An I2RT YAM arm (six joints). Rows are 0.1 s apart.
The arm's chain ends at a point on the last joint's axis. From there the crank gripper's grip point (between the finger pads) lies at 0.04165 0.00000 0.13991 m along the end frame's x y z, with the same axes.
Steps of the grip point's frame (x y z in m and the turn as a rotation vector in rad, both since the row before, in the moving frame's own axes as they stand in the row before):
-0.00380 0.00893 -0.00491 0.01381 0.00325 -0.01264
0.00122 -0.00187 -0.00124 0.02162 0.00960 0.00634
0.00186 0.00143 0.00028 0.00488 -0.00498 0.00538
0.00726 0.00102 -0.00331 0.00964 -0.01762 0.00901
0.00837 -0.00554 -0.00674 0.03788 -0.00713 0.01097
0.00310 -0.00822 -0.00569 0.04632 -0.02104 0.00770
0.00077 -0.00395 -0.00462 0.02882 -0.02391 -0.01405
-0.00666 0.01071 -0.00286 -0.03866 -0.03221 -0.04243
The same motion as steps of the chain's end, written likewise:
-0.00424 0.01139 -0.00476 0.01381 0.00325 -0.01264
-0.00013 0.00088 -0.00080 0.02162 0.00960 0.00634
0.00256 0.00189 0.00008 0.00488 -0.00498 0.00538
0.00973 0.00201 -0.00402 0.00964 -0.01762 0.00901
0.00934 -0.00069 -0.00694 0.03788 -0.00713 0.01097
0.00603 -0.00203 -0.00639 0.04632 -0.02104 0.00770
0.00416 0.00066 -0.00551 0.02882 -0.02391 -0.01405
-0.00221 0.00695 -0.00406 -0.03866 -0.03221 -0.04243

